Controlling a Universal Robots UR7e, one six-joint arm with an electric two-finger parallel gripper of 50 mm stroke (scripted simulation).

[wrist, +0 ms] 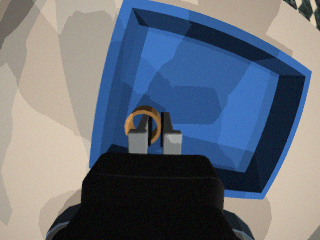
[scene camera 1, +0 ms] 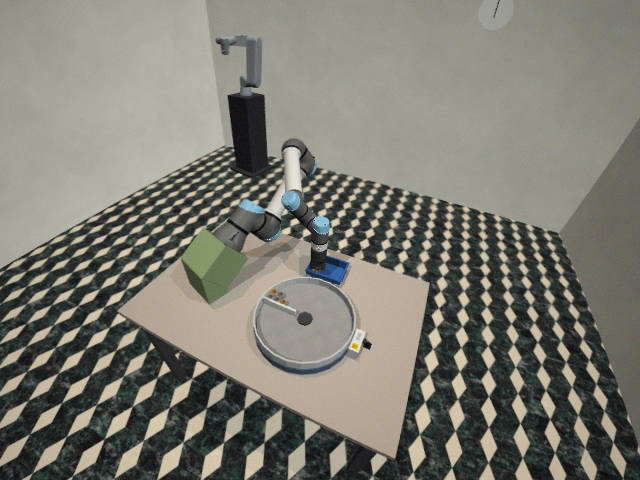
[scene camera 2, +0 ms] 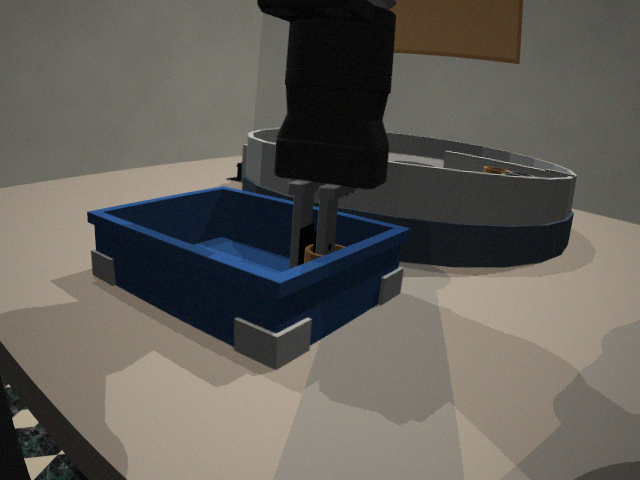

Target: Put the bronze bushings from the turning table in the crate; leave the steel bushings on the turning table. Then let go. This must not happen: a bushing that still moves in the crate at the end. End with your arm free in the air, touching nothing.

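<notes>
I see my gripper (scene camera 2: 310, 275), and I see it again in the wrist view (wrist: 156, 122). A blue crate (scene camera 2: 224, 269) is in sight as well, and the wrist view has the blue crate too (wrist: 238, 100). I can also see a turning table (scene camera 1: 325, 329).
</notes>
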